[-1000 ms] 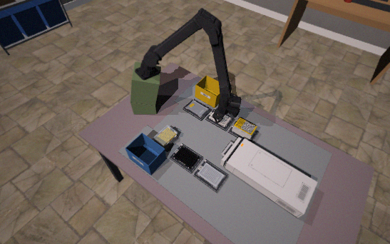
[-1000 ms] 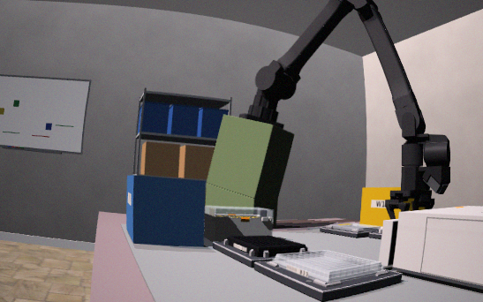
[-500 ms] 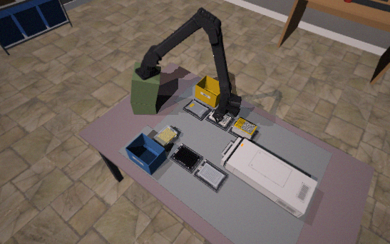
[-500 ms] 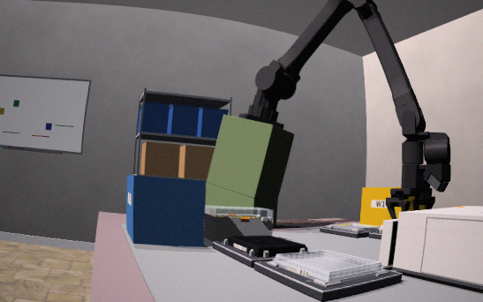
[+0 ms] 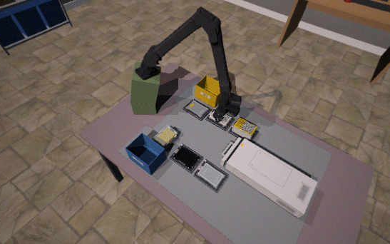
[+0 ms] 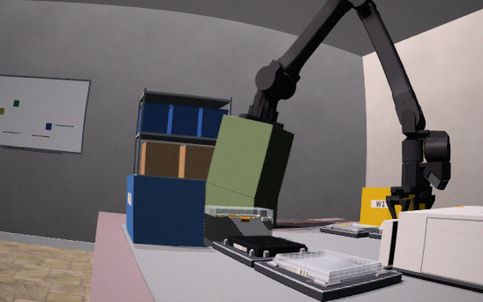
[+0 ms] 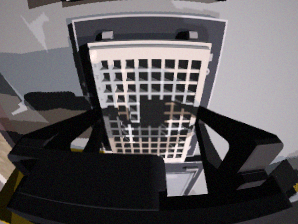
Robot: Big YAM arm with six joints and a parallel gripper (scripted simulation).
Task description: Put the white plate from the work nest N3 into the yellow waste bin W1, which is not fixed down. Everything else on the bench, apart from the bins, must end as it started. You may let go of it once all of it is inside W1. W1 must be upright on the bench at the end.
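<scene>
The dark nest N3 is 20 mm below my hand. From my hand the other things lie so: white plate right at my hand; grey lidded plate 170 mm behind, 60 mm to the right, 10 mm below; yellow tip box 170 mm ahead, 30 mm to the left, 30 mm above.
</scene>
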